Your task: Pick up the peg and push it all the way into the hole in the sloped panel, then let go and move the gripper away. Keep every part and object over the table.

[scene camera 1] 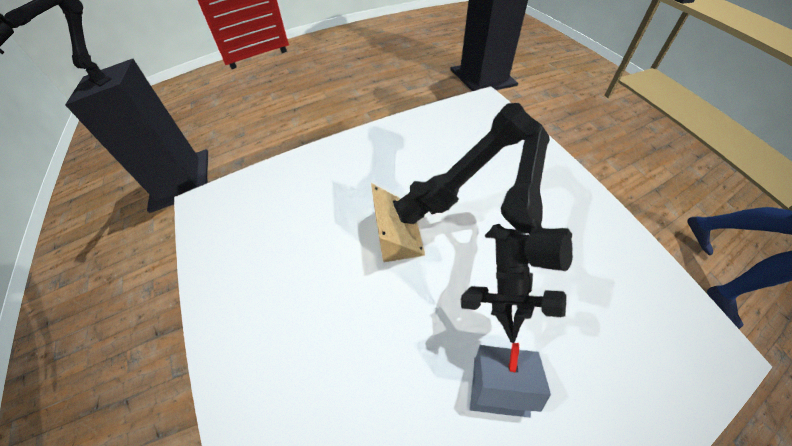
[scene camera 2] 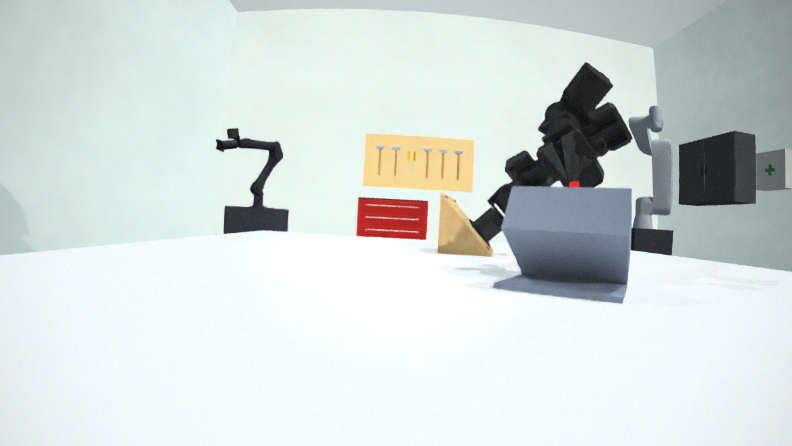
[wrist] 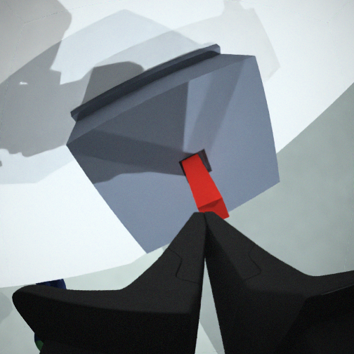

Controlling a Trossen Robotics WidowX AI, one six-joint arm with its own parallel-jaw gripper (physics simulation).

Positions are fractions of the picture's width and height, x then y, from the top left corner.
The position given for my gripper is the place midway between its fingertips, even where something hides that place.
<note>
In view: my gripper (scene camera 2: 0.72, 0.41) and a red peg (wrist: 0.59, 0.56).
My gripper shows as well in scene camera 1 (scene camera 1: 0.65, 0.77) and in the wrist view (wrist: 0.57, 0.62).
</note>
